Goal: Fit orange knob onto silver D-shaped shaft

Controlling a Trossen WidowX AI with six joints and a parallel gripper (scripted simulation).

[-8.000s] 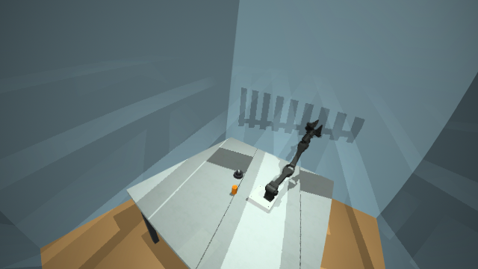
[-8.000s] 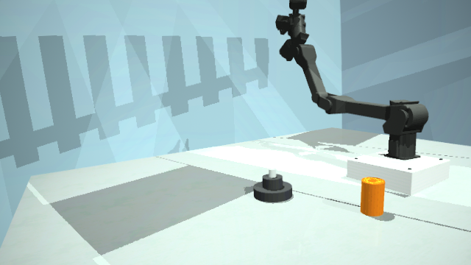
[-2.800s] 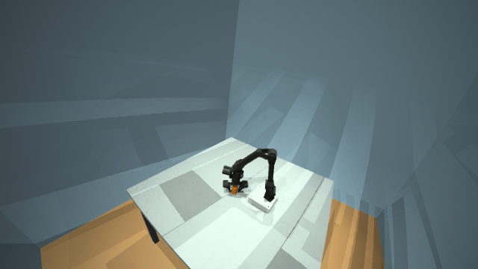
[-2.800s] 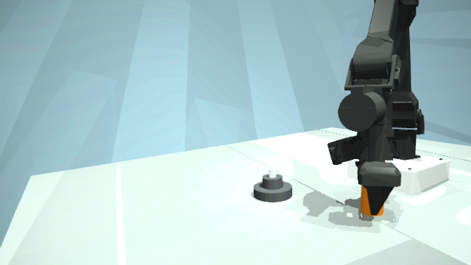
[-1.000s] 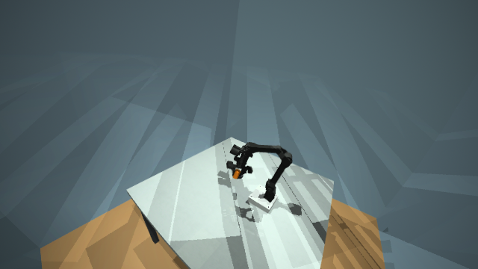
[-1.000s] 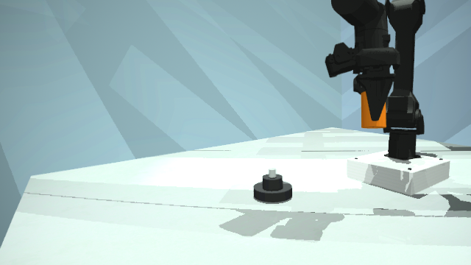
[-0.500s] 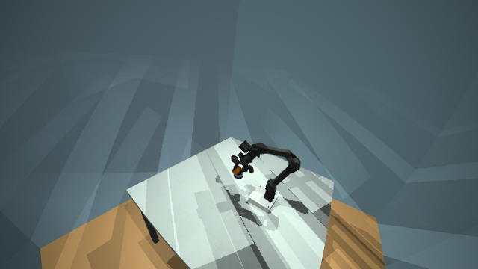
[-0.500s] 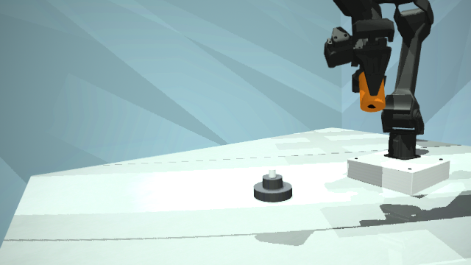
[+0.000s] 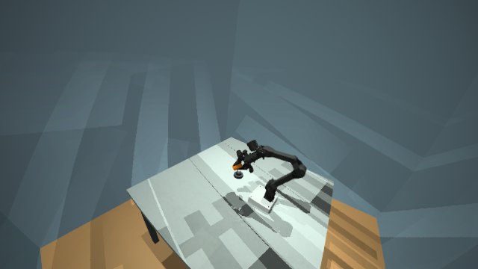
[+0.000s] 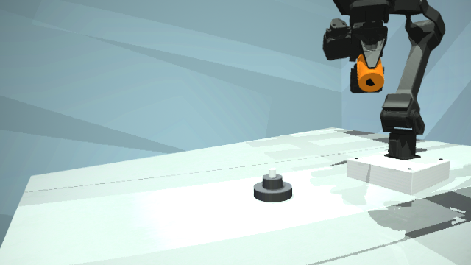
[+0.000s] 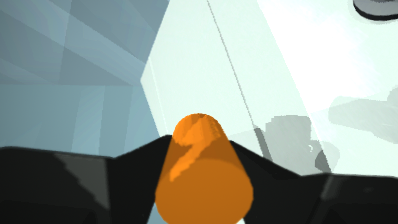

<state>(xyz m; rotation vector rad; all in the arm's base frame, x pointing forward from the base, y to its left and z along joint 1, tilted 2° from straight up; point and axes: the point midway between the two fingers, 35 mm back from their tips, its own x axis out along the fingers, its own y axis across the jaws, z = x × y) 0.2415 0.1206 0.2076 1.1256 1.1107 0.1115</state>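
The orange knob lies 20 mm to the right of my gripper tip, 20 mm behind it and 20 mm above it. Round my gripper tip: dark round pedestal 210 mm below, 180 mm to the right, 90 mm ahead.
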